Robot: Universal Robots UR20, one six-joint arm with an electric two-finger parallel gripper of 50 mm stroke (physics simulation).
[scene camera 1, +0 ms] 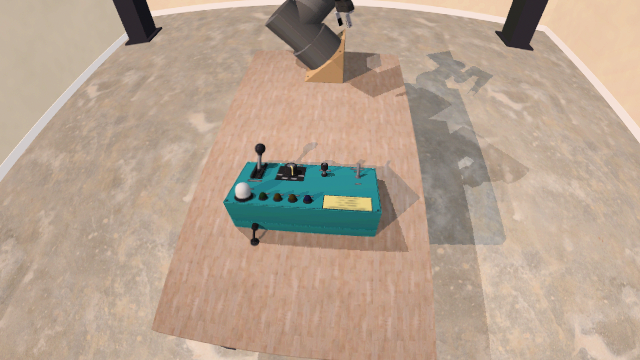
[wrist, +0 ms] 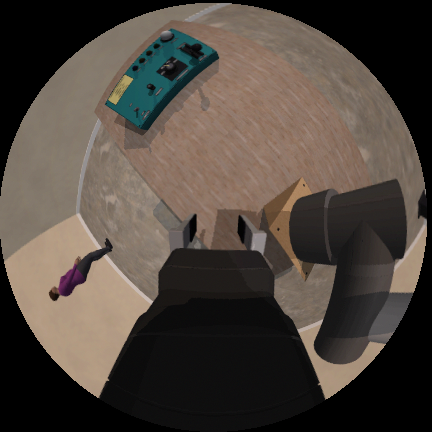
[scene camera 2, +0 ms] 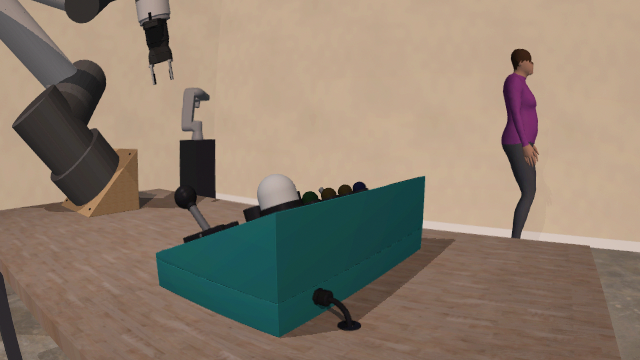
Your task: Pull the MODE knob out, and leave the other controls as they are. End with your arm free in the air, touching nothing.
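Where they show: gripper, between the fingertips: [scene camera 1: 345, 26] [wrist: 216, 222] [scene camera 2: 163, 82]; arm's base, origin of its link: [scene camera 1: 325, 53] [wrist: 308, 228] [scene camera 2: 95, 179].
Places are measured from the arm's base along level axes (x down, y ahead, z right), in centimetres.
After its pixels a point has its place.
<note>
A teal control console [scene camera 1: 305, 220] {z 2.4, x 1.0, y 104.6 cm} [scene camera 2: 350, 240] {z 11.6, x 0.5, y 104.2 cm} [wrist: 137, 95] {z -9.5, x -0.4, y 89.7 cm} stands on the wooden table. A small black knob [scene camera 1: 324, 167] {z -3.0, x -2.8, y 85.4 cm} [wrist: 150, 87] {z -3.4, x -2.3, y 83.1 cm} stands up from its panel between a selector on a black plate [scene camera 1: 291, 170] {z 8.5, x -1.9, y 86.4 cm} [wrist: 170, 67] {z 8.5, x -1.4, y 83.0 cm} and a small metal toggle [scene camera 1: 358, 170] {z -15.0, x -1.2, y 84.9 cm} [wrist: 136, 109] {z -14.7, x -2.0, y 82.8 cm}. The labels are too small to read, so which control is MODE cannot be confirmed. The small knob is hidden in scene camera 2. A ball-topped lever [scene camera 1: 259, 149] {z 20.6, x -5.7, y 80.0 cm} [scene camera 2: 185, 197] {z 22.1, x -4.8, y 80.1 cm} leans at the console's end. My gripper [scene camera 1: 344, 23] {z -10.0, x -30.8, y 30.0 cm} [scene camera 2: 163, 81] {z -10.0, x -30.8, y 30.0 cm} [wrist: 216, 222] {z -10.0, x -30.8, y 30.0 cm} is open and empty, high in the air, well away from the console.
The console also bears a white dome [scene camera 1: 243, 191] {z 21.6, x -8.9, y 100.9 cm} [scene camera 2: 277, 192] {z 24.5, x -7.8, y 100.8 cm} [wrist: 166, 35] {z 21.8, x -7.8, y 96.9 cm}, several small coloured buttons and a yellow plate [scene camera 1: 347, 203] {z -10.8, x -5.0, y 101.4 cm}. A black cable [scene camera 2: 342, 307] {z 20.7, x 7.2, y 108.1 cm} leaves its side. A person [scene camera 2: 520, 115] [wrist: 71, 281] stands beyond the table. Another grey arm [scene camera 2: 189, 110] stands on a black pedestal.
</note>
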